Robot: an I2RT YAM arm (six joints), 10 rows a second.
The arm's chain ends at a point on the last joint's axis. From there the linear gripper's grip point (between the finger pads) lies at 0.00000 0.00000 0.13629 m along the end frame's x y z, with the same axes.
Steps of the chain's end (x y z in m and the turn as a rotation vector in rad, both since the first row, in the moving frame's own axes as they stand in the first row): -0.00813, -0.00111, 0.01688, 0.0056, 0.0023, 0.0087; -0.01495, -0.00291, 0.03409, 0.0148, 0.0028, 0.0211; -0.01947, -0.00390, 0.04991, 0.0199, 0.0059, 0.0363; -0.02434, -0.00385, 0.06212, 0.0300, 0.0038, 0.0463
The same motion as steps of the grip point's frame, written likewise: -0.00781, -0.00187, 0.01688, 0.0056, 0.0023, 0.0087; -0.01455, -0.00492, 0.03407, 0.0148, 0.0028, 0.0211; -0.01862, -0.00660, 0.04988, 0.0199, 0.0059, 0.0363; -0.02373, -0.00792, 0.06206, 0.0300, 0.0038, 0.0463
